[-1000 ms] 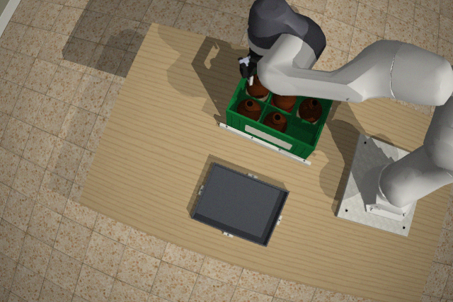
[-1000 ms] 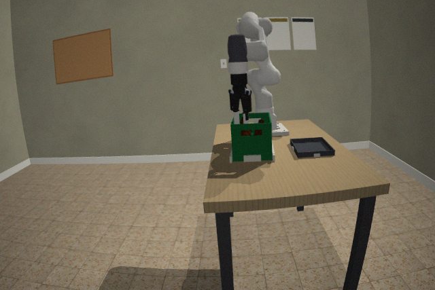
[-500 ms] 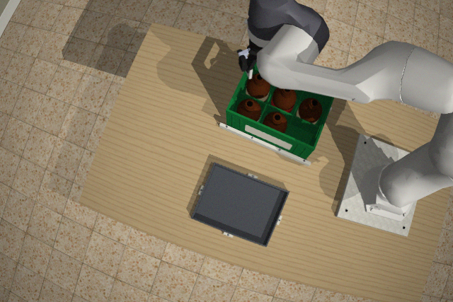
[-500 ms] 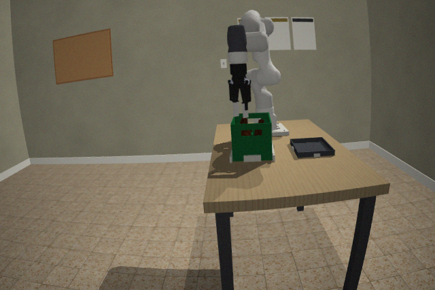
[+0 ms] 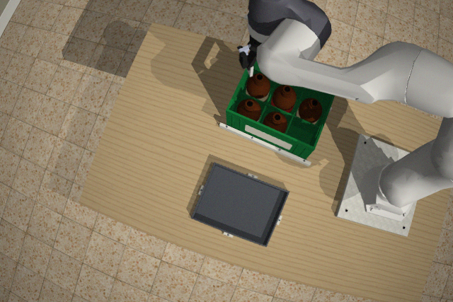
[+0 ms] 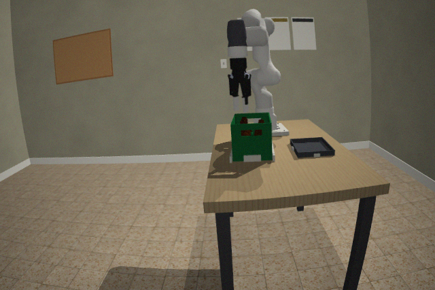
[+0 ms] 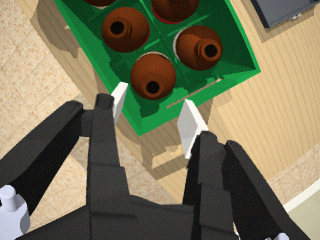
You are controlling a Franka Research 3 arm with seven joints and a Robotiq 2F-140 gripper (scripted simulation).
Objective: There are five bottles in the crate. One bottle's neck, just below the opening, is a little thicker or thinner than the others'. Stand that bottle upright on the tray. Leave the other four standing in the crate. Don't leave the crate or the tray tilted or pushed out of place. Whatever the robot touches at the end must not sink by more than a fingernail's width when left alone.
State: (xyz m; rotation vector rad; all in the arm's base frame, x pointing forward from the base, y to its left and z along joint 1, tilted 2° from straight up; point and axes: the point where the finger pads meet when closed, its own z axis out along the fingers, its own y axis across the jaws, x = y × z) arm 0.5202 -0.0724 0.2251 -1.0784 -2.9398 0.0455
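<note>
My hand is 100 mm past the glass bottle, 80 mm to the right of it and 170 mm above it. The rest, counted from my hand: green crate 100 mm behind, 40 mm to the left, 170 mm below; dark grey tray 130 mm behind, 340 mm to the left, 240 mm below.
</note>
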